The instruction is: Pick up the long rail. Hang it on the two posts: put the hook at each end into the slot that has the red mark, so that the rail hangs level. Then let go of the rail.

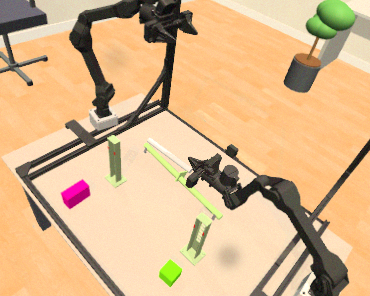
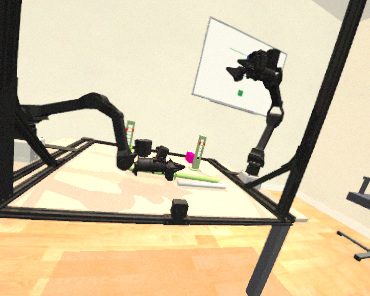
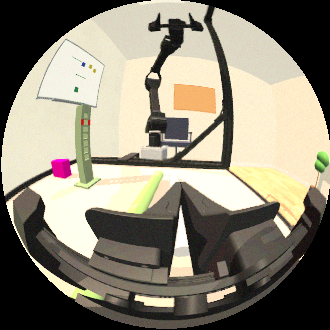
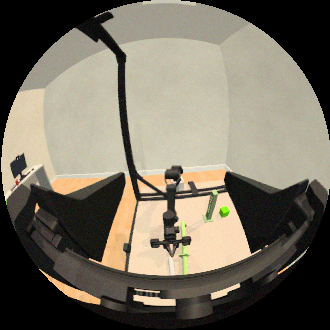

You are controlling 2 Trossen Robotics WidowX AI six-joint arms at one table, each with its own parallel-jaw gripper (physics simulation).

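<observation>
The long green rail lies on the table, with a small crosspiece near its middle. One green post stands upright beyond one end; the other post stands near the opposite end. Both have red marks near the top. My left gripper is shut with its tips together, low beside the rail's middle, and holds nothing. My right gripper is open, empty and high above its base.
A white rod lies alongside the rail, partly hidden by the left gripper. A magenta box lies near one post, a bright green cube near the other. A dark frame borders the table.
</observation>
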